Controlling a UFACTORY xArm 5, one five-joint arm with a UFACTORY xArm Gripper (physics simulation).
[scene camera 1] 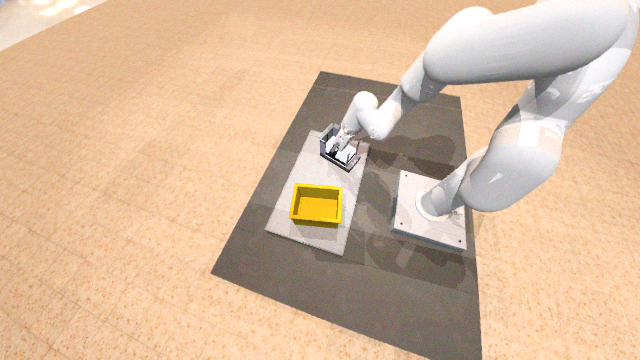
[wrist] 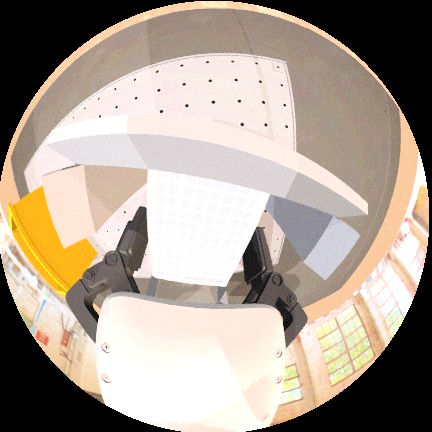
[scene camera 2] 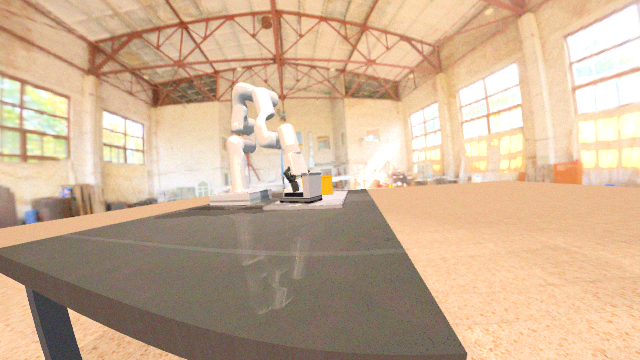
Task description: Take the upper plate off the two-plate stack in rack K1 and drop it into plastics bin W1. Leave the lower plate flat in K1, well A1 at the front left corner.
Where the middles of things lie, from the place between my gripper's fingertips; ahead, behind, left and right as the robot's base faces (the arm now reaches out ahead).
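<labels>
The white plate (wrist: 198, 228) sits 10 mm behind my hand, as I see it now.
</labels>
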